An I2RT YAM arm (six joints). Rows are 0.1 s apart.
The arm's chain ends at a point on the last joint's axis. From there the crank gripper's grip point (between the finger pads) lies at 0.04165 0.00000 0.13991 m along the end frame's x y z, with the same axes.
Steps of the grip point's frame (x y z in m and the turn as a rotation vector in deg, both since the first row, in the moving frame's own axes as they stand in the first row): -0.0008 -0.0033 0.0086 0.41 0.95 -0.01; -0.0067 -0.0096 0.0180 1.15 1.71 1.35; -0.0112 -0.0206 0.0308 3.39 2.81 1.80; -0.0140 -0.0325 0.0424 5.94 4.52 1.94; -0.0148 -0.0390 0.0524 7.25 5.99 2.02; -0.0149 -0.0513 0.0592 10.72 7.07 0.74; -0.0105 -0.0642 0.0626 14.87 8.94 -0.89; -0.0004 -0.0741 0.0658 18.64 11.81 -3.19; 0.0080 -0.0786 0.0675 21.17 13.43 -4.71; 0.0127 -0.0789 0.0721 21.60 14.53 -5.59; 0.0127 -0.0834 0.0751 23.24 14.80 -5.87
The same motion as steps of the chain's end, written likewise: -0.0031 -0.0023 0.0093 0.41 0.95 -0.01; -0.0109 -0.0078 0.0193 1.15 1.71 1.35; -0.0181 -0.0138 0.0332 3.39 2.81 1.80; -0.0251 -0.0198 0.0468 5.94 4.52 1.94; -0.0294 -0.0234 0.0585 7.25 5.99 2.02; -0.0319 -0.0265 0.0677 10.72 7.07 0.74; -0.0312 -0.0285 0.0754 14.87 8.94 -0.89; -0.0263 -0.0280 0.0848 18.64 11.81 -3.19; -0.0204 -0.0257 0.0907 21.17 13.43 -4.71; -0.0175 -0.0244 0.0972 21.60 14.53 -5.59; -0.0176 -0.0251 0.1021 23.24 14.80 -5.87
